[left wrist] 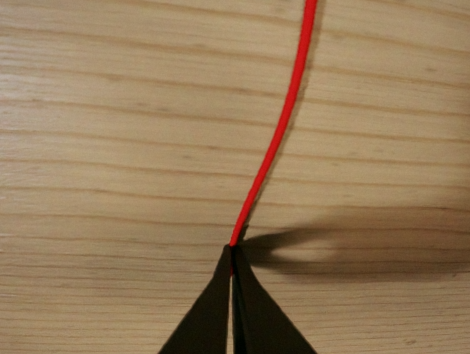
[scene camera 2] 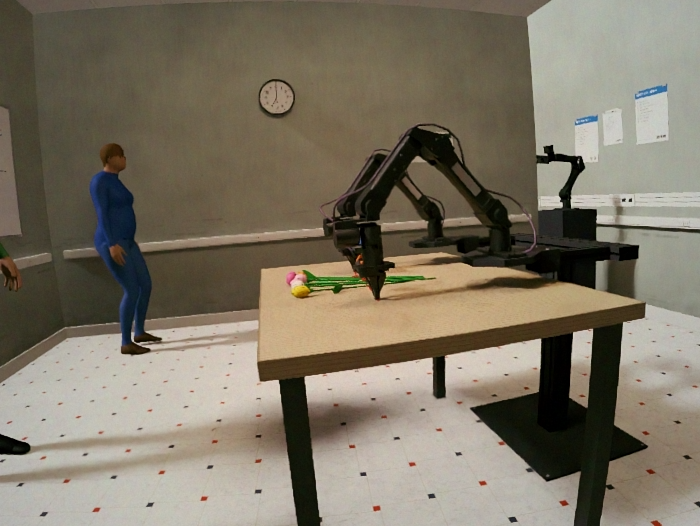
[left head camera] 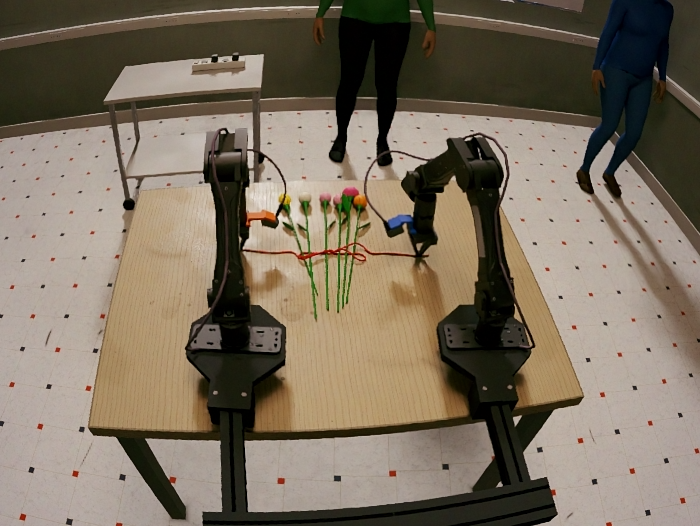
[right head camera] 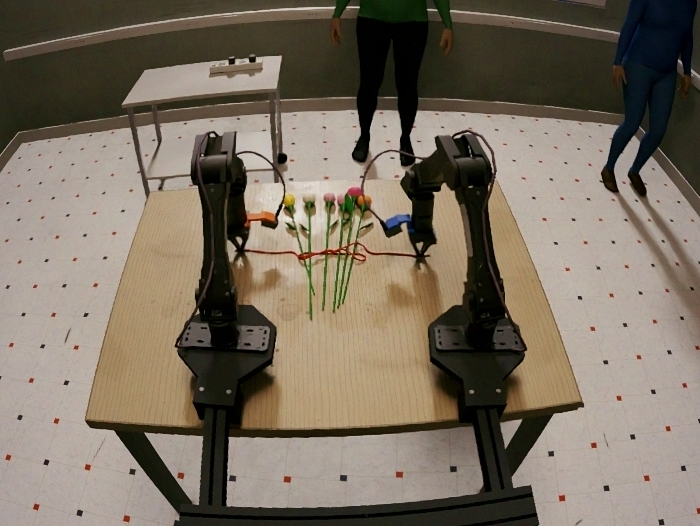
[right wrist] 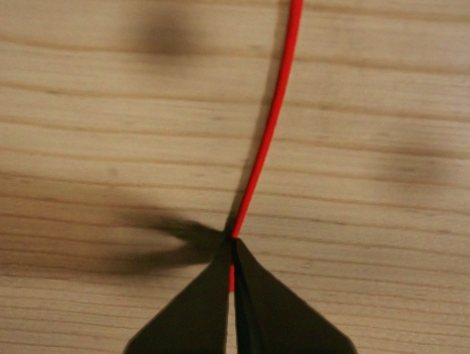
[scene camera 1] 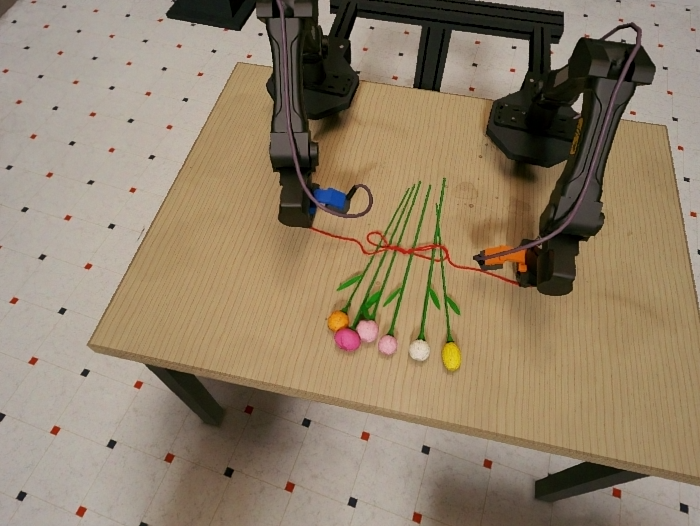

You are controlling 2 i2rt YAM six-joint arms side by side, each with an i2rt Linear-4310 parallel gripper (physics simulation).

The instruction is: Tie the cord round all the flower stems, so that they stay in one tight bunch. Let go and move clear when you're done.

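Where they show: left gripper, fingertip midpoint: (left wrist: 231, 252) (scene camera 2: 376, 299) (right head camera: 240, 250) (scene camera 1: 522, 285); right gripper, fingertip midpoint: (scene camera 2: 355, 271) (left head camera: 418, 256) (right head camera: 419, 256) (right wrist: 232, 248) (scene camera 1: 302, 226); left arm's base, origin of the base link: (scene camera 2: 500, 253) (left head camera: 235, 340) (right head camera: 225, 339) (scene camera 1: 536, 123); right arm's base, origin of the base link: (scene camera 2: 435, 239) (left head camera: 485, 338) (right head camera: 477, 340) (scene camera 1: 312, 80).
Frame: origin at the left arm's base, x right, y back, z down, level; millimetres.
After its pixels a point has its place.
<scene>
Several flowers with green stems (left head camera: 327, 282) {x 205, y -271, z 88 mm} (right head camera: 324, 282) {x 203, y -271, z 88 mm} (scene camera 1: 419, 214) {x 206, y -278, z 88 mm} lie fanned out on the table, heads at the far side in the head views. The red cord (left head camera: 390, 253) {x 379, y -393, z 91 mm} (right head camera: 390, 253) {x 377, y -393, z 92 mm} (scene camera 1: 339, 236) {x 368, y -394, z 91 mm} (left wrist: 287, 107) {x 46, y -385, z 91 mm} (right wrist: 275, 107) {x 384, y -393, z 91 mm} runs across the stems, loosely looped and crossed over itself at the middle, the stems still apart. My left gripper (right head camera: 241, 249) {x -41, y -393, z 94 mm} (left wrist: 231, 252) {x -41, y -393, z 94 mm} is shut on one cord end, close to the table. My right gripper (left head camera: 419, 257) {x 458, y -388, z 94 mm} (right head camera: 420, 256) {x 458, y -388, z 94 mm} (right wrist: 232, 248) {x 458, y -388, z 94 mm} is shut on the other cord end, a short tail showing past the fingertips. In scene camera 1 the fingertips are mostly hidden.
The wooden table (left head camera: 350, 390) {x 254, y 58, z 94 mm} (right head camera: 350, 390) {x 279, y 58, z 94 mm} (scene camera 1: 226, 350) {x 498, y -714, z 94 mm} (scene camera 2: 452, 316) {x -273, y -261, z 95 mm} carries the flowers and cord. A white trolley (left head camera: 183, 87) (right head camera: 203, 90) stands behind it. Two human figures stand beyond the table, one in green (left head camera: 373, 11) and one in blue (left head camera: 633, 48) (scene camera 2: 116, 209).
</scene>
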